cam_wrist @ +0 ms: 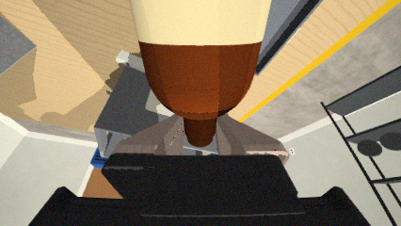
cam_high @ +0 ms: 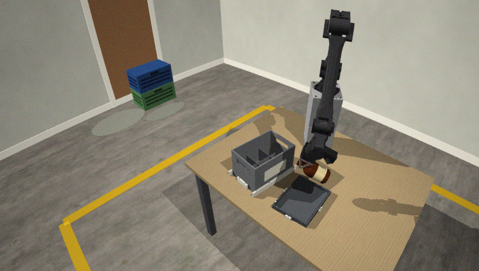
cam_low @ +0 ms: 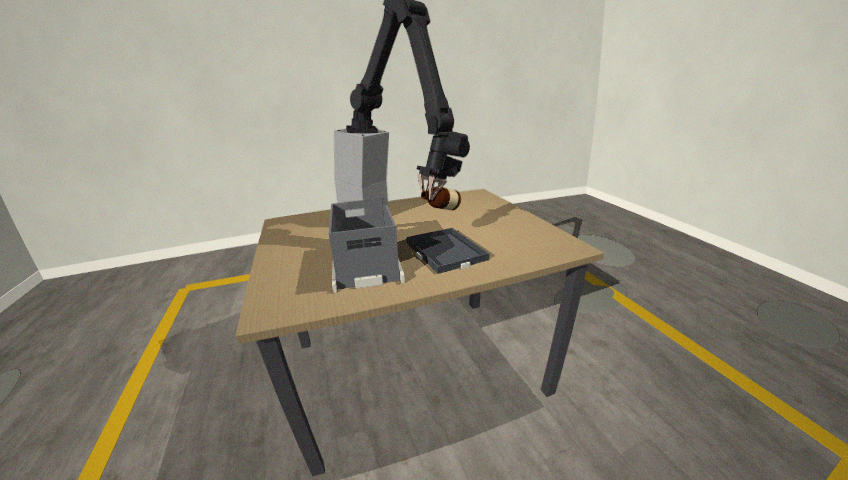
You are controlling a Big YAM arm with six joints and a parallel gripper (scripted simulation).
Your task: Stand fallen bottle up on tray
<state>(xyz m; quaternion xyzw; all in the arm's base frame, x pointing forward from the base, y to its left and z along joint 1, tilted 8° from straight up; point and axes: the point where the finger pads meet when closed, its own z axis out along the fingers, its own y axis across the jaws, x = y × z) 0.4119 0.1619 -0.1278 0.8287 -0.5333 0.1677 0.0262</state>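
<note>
The brown bottle lies 20 mm behind my hand, 50 mm to the left of it and 20 mm below it. Also, from my hand: dark tray: 20 mm ahead, 50 mm to the left, 190 mm below; grey crate: 10 mm ahead, 230 mm to the right, 110 mm below.
</note>
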